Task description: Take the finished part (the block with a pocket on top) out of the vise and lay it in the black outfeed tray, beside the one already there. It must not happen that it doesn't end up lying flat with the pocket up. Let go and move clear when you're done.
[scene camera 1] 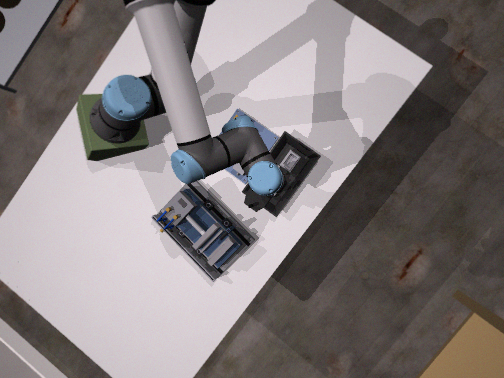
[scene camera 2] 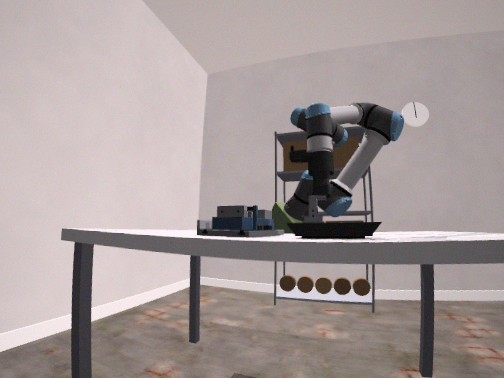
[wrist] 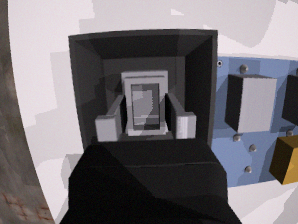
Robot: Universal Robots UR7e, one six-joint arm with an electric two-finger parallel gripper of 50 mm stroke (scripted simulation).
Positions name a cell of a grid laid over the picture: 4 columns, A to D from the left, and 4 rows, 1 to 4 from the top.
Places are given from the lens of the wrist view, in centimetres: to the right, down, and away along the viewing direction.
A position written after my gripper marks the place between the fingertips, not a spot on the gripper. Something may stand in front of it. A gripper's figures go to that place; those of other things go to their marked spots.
my gripper (wrist: B2): 0, -1, 16
finished part (wrist: B2): 0, -2, 16
grey block (wrist: D2): 11, -1, 17
The marked spots on the grey block and the finished part are 11 cm apart.
